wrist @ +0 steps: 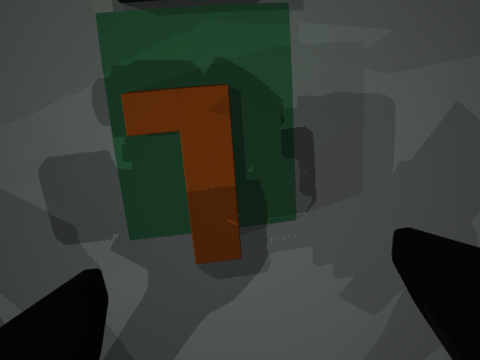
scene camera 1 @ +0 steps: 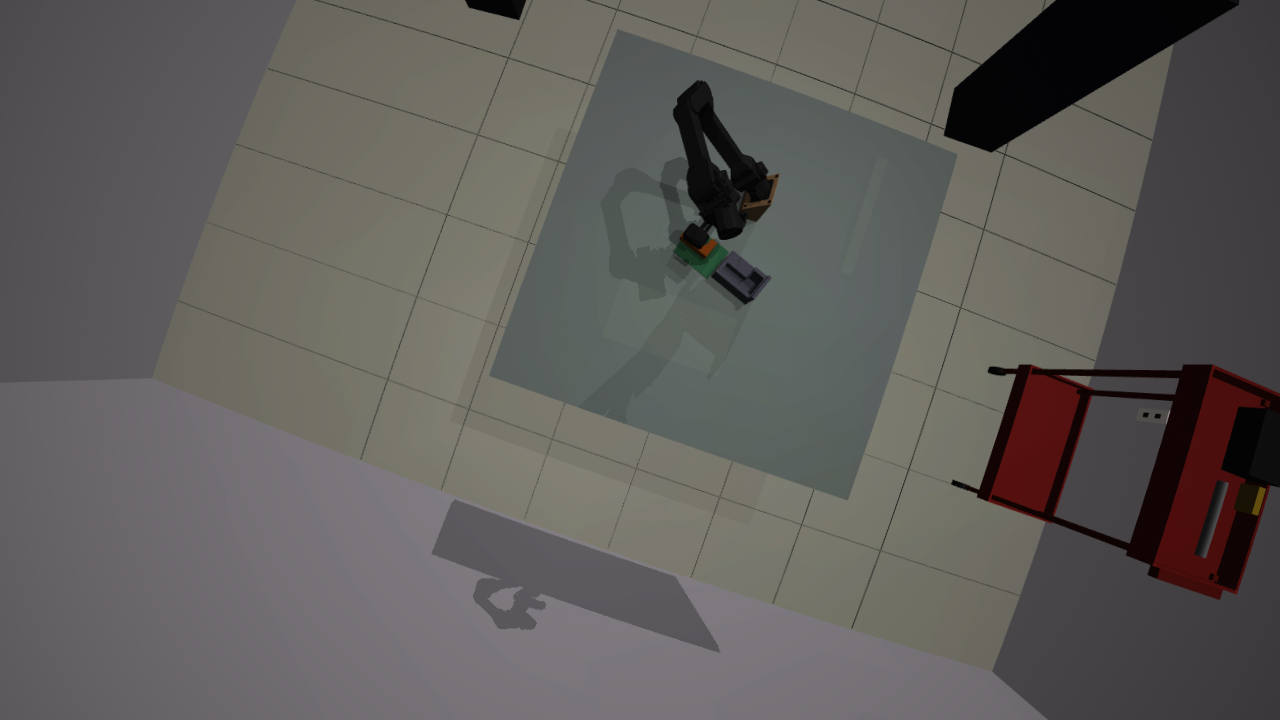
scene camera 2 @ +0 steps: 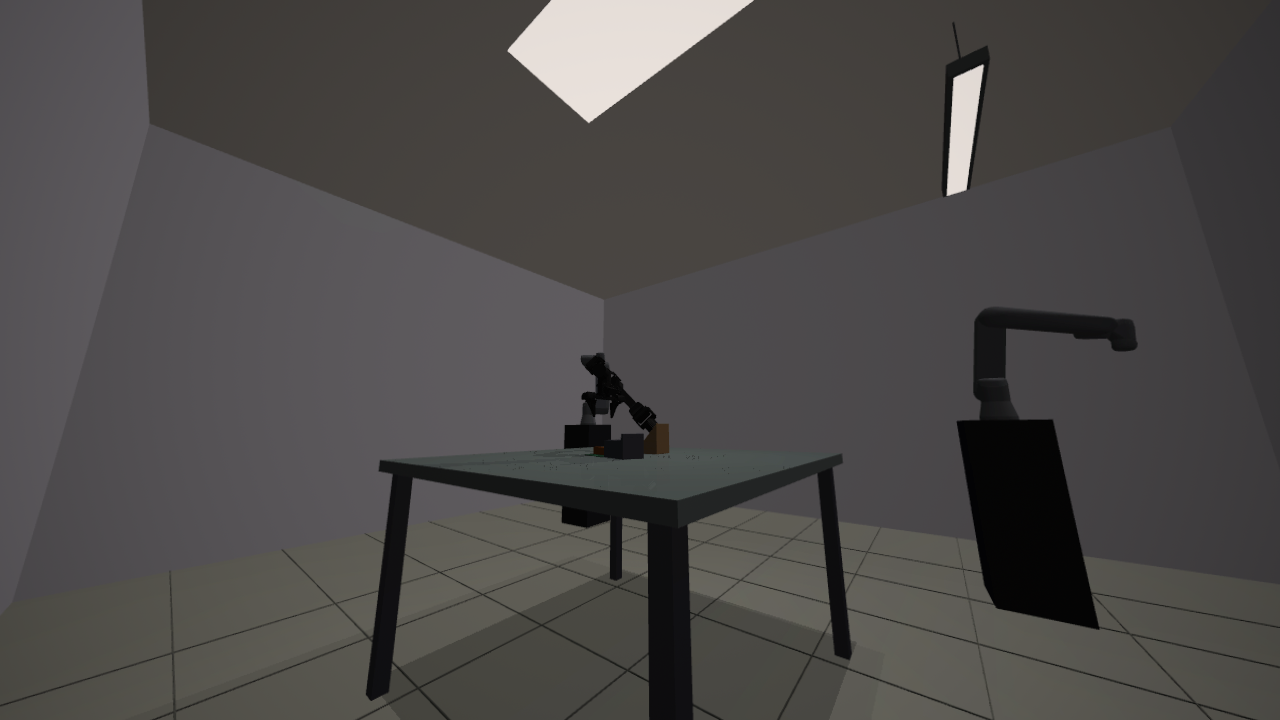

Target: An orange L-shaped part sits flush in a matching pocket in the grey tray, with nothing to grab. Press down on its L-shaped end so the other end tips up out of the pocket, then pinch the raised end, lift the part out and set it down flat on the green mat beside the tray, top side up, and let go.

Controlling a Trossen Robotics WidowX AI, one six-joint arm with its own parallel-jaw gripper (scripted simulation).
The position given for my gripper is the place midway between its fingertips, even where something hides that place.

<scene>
My gripper (scene camera 1: 705,230) is open, with nothing in its grasp. Also in view: an orange L-shaped part (wrist: 202,116) and a green mat (scene camera 1: 705,267).
My gripper shows as well in the wrist view (wrist: 252,264) and in scene camera 2 (scene camera 2: 603,417). The green mat is seen too in the wrist view (wrist: 251,54).
</scene>
